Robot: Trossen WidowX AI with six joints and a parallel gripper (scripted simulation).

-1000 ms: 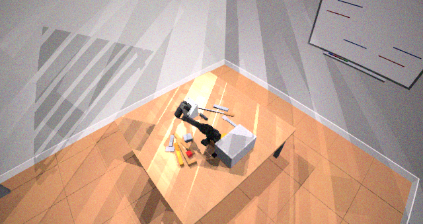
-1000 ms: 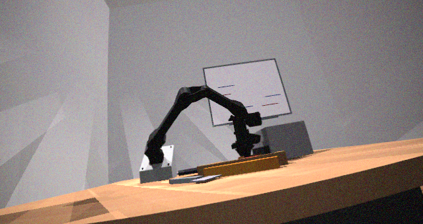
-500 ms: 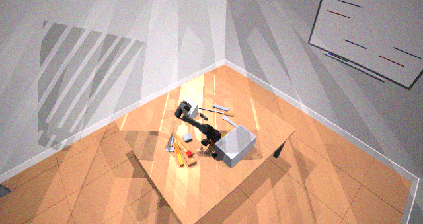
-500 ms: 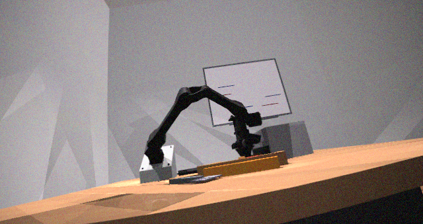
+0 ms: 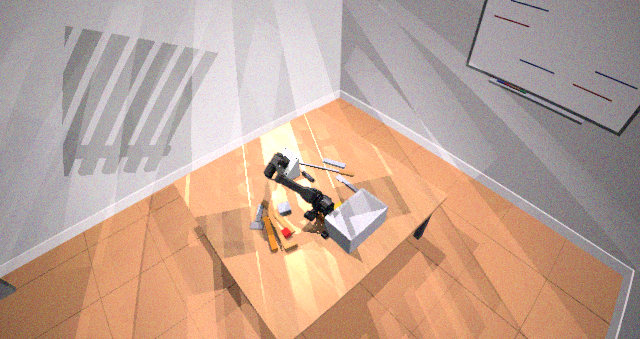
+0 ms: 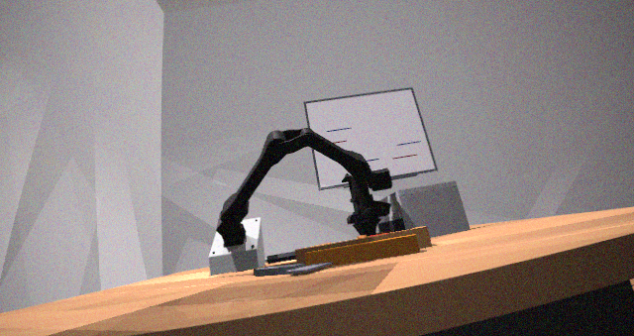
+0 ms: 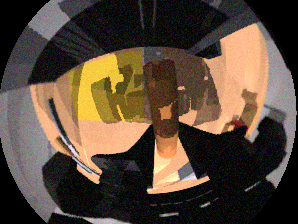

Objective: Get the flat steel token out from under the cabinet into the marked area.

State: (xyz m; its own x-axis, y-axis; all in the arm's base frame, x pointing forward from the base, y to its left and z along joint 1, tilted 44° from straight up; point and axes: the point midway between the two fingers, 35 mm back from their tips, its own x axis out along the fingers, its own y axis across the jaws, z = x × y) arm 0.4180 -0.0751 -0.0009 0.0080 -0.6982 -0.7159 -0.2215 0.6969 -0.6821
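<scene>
Right now the grey block is 16 cm behind my gripper tip, 13 cm to the right of it and 1 cm above it. The rest, counted from my gripper tip: orange bar (7 cm behind, 29 cm to the right, 1 cm above); thin wooden stick (15 cm behind, 19 cm to the right); red block (1 cm behind, 21 cm to the right, 1 cm above).
</scene>
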